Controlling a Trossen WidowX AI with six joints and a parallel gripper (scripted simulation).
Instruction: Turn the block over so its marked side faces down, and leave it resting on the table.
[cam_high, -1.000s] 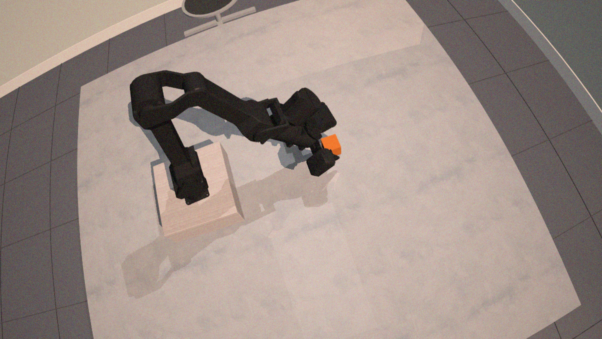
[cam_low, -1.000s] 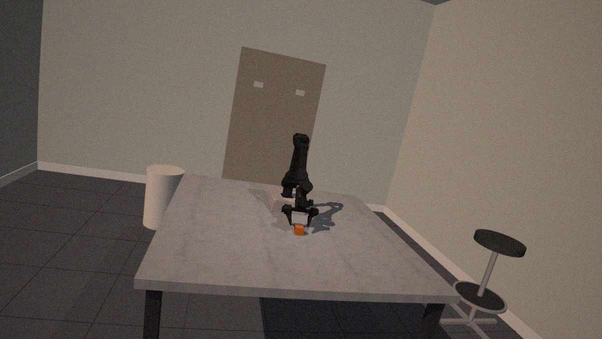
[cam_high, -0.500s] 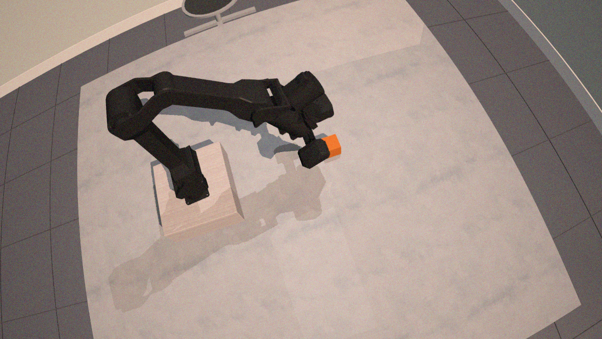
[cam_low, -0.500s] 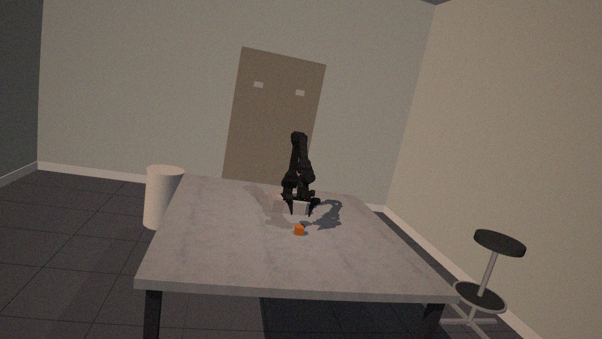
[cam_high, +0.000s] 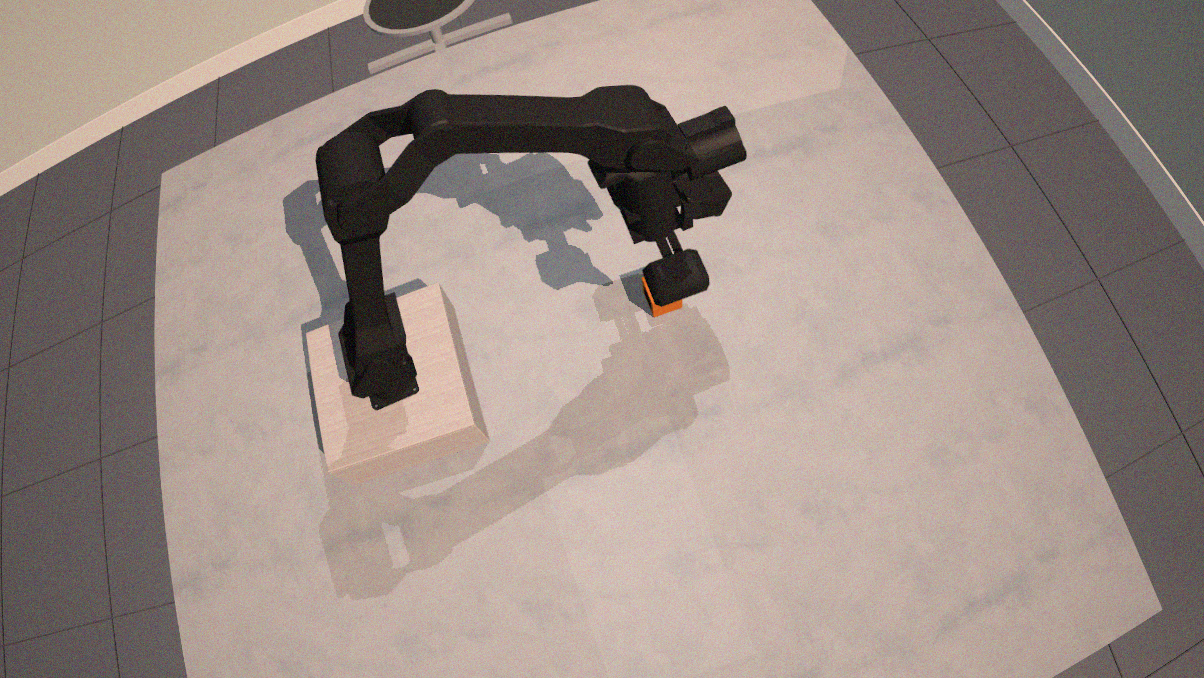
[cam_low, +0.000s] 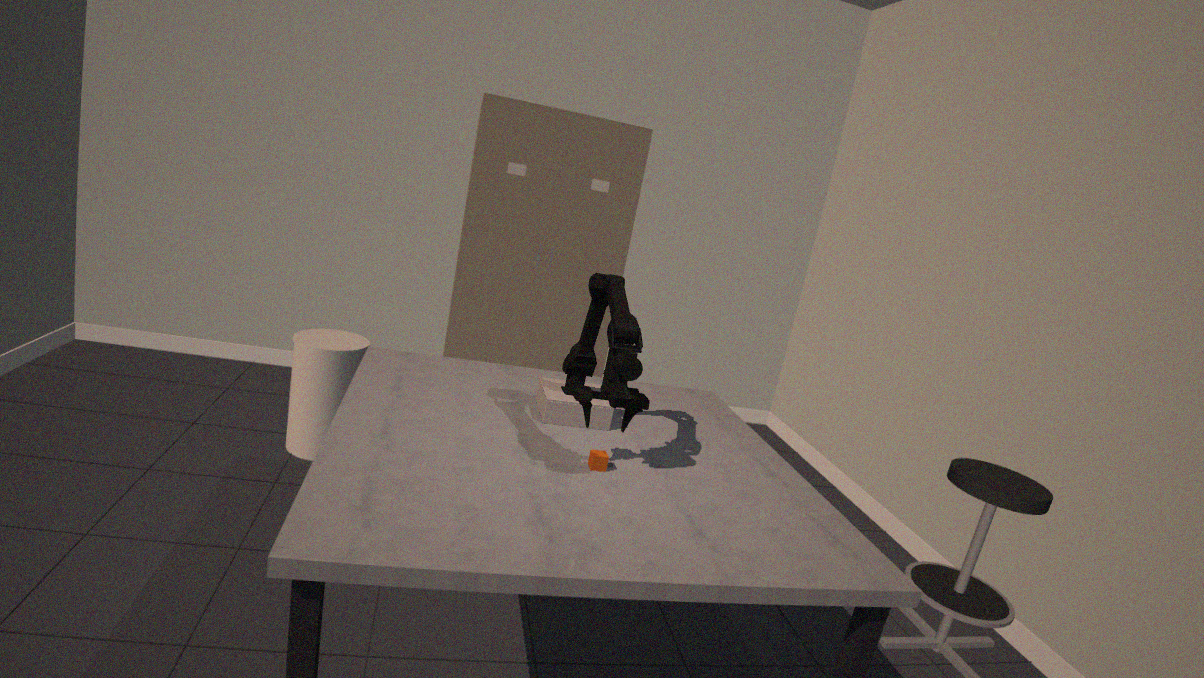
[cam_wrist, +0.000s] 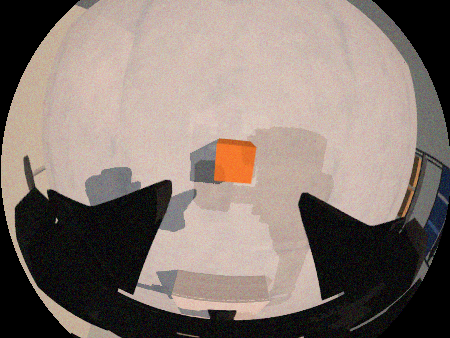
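Now: the orange block 10 mm behind my gripper tip and 90 mm below it.
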